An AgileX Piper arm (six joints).
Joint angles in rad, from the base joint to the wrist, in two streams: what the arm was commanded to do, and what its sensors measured. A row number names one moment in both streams.
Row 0, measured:
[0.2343, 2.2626, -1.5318, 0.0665, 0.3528, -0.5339]
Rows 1 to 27, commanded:
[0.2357, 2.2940, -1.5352, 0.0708, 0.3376, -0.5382]
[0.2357, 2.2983, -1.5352, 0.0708, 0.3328, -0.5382]
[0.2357, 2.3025, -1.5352, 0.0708, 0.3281, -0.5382]
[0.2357, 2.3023, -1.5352, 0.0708, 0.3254, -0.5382]
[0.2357, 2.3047, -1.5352, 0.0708, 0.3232, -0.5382]
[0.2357, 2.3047, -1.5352, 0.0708, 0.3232, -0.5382]
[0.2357, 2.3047, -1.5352, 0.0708, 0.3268, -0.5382]
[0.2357, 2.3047, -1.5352, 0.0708, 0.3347, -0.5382]
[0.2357, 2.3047, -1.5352, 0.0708, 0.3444, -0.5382]
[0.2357, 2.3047, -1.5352, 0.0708, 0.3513, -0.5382]
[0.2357, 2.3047, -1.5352, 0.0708, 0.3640, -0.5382]
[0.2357, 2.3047, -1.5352, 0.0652, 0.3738, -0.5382]
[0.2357, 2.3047, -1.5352, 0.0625, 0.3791, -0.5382]
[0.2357, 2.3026, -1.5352, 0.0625, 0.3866, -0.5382]
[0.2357, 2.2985, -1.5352, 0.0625, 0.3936, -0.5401]
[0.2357, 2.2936, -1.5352, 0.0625, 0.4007, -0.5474]
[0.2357, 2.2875, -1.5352, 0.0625, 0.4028, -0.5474]
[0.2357, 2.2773, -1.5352, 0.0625, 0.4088, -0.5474]
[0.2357, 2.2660, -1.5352, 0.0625, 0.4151, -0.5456]
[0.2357, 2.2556, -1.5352, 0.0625, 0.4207, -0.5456]
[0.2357, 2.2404, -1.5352, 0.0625, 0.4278, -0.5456]
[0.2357, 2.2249, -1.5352, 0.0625, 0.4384, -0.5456]
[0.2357, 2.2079, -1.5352, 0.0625, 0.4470, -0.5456]
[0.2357, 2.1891, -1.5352, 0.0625, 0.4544, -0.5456]
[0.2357, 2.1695, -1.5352, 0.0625, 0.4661, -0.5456]
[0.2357, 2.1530, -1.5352, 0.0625, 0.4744, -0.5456]
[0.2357, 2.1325, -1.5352, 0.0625, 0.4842, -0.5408]
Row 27, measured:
[0.2343, 2.2095, -1.5365, 0.0695, 0.4521, -0.5366]
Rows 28 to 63, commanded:
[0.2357, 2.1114, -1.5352, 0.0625, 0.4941, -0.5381]
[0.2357, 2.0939, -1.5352, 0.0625, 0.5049, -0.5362]
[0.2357, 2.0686, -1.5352, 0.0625, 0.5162, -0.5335]
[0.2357, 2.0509, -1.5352, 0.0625, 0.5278, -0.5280]
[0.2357, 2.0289, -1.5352, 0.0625, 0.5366, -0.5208]
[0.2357, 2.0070, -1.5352, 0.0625, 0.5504, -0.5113]
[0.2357, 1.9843, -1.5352, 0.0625, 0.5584, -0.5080]
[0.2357, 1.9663, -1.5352, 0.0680, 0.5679, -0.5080]
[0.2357, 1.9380, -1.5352, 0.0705, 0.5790, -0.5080]
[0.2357, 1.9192, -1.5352, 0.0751, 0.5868, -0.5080]
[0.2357, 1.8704, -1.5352, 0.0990, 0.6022, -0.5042]
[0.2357, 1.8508, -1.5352, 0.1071, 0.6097, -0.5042]
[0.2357, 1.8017, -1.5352, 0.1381, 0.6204, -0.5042]
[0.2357, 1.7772, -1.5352, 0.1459, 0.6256, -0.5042]
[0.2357, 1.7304, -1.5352, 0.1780, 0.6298, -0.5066]
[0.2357, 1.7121, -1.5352, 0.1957, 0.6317, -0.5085]
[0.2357, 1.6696, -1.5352, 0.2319, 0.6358, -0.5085]
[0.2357, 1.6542, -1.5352, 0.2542, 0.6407, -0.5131]
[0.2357, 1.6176, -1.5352, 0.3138, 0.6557, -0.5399]
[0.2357, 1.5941, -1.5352, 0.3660, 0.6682, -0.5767]
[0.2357, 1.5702, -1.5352, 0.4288, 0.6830, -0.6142]
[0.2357, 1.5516, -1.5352, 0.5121, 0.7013, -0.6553]
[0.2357, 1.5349, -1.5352, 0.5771, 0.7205, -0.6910]
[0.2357, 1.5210, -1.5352, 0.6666, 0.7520, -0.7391]
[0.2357, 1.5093, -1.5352, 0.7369, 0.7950, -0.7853]
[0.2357, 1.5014, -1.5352, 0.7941, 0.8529, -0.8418]
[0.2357, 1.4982, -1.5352, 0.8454, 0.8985, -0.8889]
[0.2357, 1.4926, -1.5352, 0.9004, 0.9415, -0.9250]
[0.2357, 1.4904, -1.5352, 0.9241, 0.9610, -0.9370]
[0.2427, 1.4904, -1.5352, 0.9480, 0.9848, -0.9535]
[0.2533, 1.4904, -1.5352, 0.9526, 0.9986, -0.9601]
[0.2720, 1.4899, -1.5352, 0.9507, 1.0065, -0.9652]
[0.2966, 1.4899, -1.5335, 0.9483, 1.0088, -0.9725]
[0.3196, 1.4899, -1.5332, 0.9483, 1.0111, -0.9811]
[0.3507, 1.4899, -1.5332, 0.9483, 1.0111, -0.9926]
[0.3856, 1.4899, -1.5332, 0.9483, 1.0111, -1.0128]
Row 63, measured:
[0.2959, 1.4987, -1.5365, 0.9288, 0.9876, -0.9505]
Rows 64 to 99, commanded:
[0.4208, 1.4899, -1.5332, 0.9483, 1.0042, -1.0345]
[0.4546, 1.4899, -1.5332, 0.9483, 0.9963, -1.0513]
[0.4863, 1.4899, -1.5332, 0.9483, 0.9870, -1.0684]
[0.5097, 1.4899, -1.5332, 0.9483, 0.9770, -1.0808]
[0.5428, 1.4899, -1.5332, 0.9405, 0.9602, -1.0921]
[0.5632, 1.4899, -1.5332, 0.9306, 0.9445, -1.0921]
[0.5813, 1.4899, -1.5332, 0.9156, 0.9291, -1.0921]
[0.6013, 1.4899, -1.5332, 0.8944, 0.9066, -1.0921]
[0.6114, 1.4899, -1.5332, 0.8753, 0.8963, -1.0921]
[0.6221, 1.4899, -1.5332, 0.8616, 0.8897, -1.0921]
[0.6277, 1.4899, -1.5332, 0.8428, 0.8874, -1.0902]
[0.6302, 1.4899, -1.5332, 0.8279, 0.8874, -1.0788]
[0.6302, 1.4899, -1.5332, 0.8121, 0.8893, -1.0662]
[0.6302, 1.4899, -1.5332, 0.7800, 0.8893, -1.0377]
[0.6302, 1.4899, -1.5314, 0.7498, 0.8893, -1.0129]
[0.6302, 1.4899, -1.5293, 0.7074, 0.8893, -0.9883]
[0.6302, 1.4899, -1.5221, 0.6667, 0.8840, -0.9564]
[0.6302, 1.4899, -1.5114, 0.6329, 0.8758, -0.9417]
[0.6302, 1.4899, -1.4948, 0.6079, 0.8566, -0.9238]
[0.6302, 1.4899, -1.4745, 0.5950, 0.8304, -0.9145]
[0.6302, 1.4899, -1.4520, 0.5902, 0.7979, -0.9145]
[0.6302, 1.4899, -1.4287, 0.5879, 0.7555, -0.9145]
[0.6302, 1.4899, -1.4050, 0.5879, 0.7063, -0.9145]
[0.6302, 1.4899, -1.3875, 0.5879, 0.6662, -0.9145]
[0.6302, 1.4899, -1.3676, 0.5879, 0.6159, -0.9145]
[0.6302, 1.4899, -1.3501, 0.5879, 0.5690, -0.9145]
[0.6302, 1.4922, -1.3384, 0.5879, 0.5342, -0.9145]
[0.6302, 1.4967, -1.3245, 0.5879, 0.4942, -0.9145]
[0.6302, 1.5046, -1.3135, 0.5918, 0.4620, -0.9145]
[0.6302, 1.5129, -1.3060, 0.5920, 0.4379, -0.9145]
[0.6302, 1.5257, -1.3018, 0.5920, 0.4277, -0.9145]
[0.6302, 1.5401, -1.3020, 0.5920, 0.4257, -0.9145]
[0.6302, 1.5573, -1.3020, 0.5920, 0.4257, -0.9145]
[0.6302, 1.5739, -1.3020, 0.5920, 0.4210, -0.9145]
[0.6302, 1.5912, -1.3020, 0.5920, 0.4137, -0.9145]
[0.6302, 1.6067, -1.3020, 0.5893, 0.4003, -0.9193]
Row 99, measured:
[0.6296, 1.5518, -1.3093, 0.5918, 0.4445, -0.9223]
